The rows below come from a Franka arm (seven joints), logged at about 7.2 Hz.
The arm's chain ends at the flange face. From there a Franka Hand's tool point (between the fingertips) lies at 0.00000 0.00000 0.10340 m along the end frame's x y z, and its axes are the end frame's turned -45 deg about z.
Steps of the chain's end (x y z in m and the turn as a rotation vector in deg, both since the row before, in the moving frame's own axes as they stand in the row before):
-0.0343, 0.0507, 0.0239, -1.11, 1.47, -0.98
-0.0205, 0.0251, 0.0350, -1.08, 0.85, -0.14
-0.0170, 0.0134, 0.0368, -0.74, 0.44, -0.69
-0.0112, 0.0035, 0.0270, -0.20, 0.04, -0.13
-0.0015, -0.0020, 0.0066, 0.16, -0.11, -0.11
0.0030, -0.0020, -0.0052, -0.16, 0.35, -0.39
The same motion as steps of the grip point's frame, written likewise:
-0.0596, 0.0149, 0.0238, -1.82, 0.25, -0.98
-0.0325, 0.0057, 0.0350, -1.36, -0.16, -0.14
-0.0219, -0.0010, 0.0368, -0.83, -0.21, -0.69
-0.0106, -0.0051, 0.0270, -0.17, -0.11, -0.13
0.0004, -0.0028, 0.0066, 0.19, 0.04, -0.11
0.0038, 0.0014, -0.0052, -0.36, 0.13, -0.39

